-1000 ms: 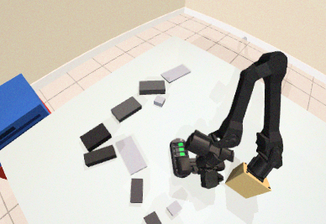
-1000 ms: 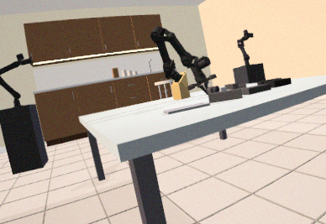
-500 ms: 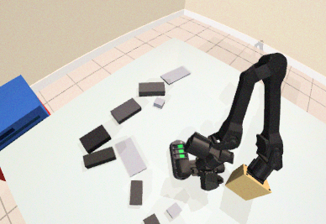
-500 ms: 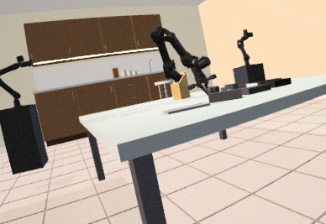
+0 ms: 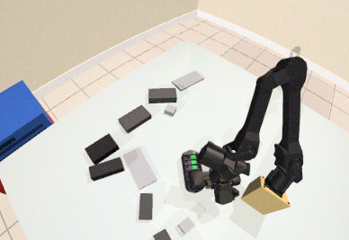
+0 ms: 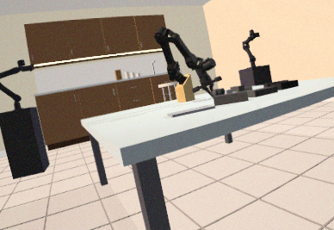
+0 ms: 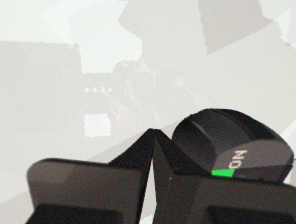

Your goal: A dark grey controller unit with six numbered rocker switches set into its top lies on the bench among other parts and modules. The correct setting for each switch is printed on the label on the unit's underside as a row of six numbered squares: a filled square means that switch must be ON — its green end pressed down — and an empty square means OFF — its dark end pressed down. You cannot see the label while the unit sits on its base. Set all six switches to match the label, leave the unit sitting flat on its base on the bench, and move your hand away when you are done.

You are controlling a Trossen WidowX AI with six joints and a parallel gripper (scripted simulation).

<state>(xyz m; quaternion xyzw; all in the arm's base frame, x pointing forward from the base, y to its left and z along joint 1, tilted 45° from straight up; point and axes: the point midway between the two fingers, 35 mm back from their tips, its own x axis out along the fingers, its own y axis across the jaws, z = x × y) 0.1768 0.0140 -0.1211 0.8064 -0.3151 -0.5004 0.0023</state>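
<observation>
Right now my gripper tip is 60 mm past the pale block, 150 mm to the right of it and 10 mm below it. The rest, counted from my gripper tip: pale plate: 210 mm ahead, 140 mm to the left.
</observation>
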